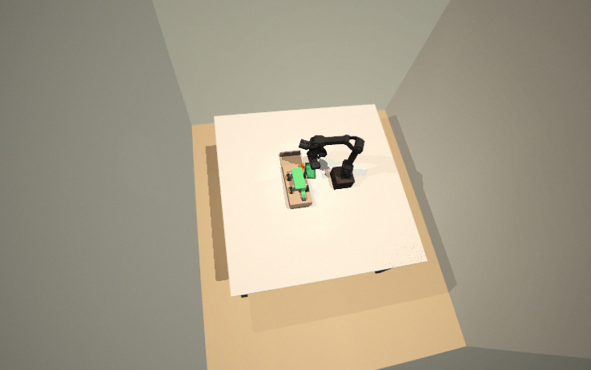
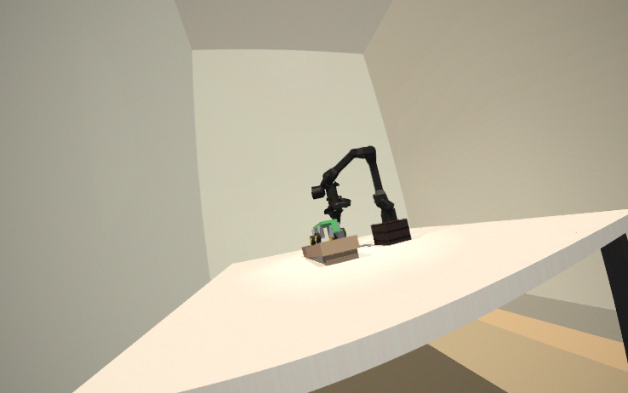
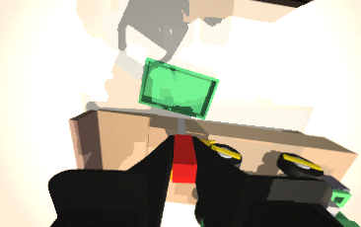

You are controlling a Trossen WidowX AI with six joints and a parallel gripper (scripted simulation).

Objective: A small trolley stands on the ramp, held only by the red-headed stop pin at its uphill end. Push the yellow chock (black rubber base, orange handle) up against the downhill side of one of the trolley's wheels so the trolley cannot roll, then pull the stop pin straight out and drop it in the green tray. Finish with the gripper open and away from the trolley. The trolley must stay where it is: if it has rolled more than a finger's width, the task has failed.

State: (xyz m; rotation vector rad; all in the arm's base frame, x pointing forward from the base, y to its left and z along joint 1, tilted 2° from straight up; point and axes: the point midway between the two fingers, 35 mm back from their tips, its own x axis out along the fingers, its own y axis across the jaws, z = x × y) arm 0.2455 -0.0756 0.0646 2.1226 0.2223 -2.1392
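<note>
Now: gripper tip right at the red-headed stop pin. The rest, counted from my gripper tip: green tray (140 mm below, 20 mm behind); then green trolley (130 mm to the left, 90 mm ahead, 30 mm below); then tan ramp (130 mm to the left, 90 mm below, 90 mm ahead).
</note>
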